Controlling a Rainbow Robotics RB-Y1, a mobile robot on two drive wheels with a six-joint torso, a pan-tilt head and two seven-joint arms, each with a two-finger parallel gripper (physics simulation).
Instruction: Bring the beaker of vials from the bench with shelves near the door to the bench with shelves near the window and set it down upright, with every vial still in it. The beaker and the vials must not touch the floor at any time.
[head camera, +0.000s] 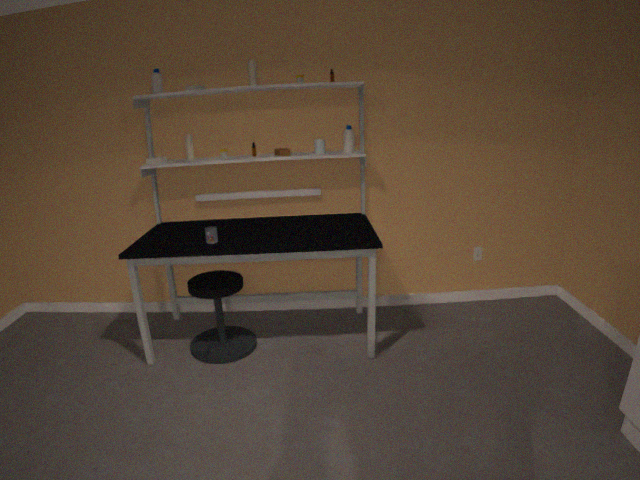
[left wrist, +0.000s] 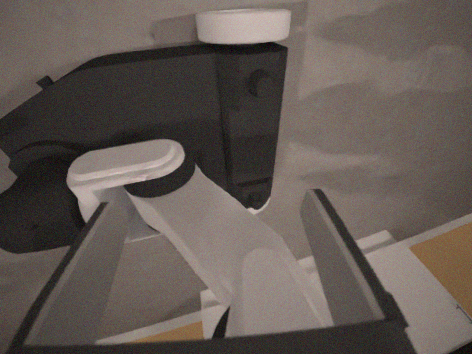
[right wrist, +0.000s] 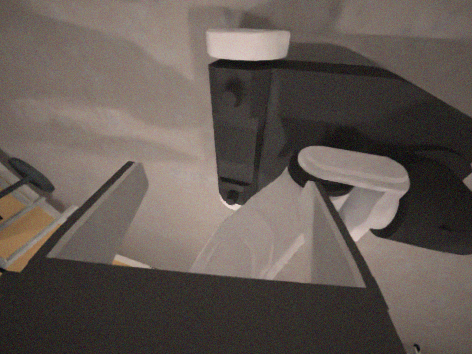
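A small clear beaker with colored bits inside stands upright on the black top of a bench with shelves, left of the bench's middle, across the room in the head view. Single vials are too small to tell apart. Whether this bench is the one near the door or near the window does not show. My left gripper is open, with no object between its fingers. My right gripper is open, with no object between its fingers. Both are far from the beaker and do not show in the head view.
A round black stool stands at the bench's front left. Two shelves above the bench hold bottles and small containers. A white cabinet edges in at the far right. Grey floor lies before the bench.
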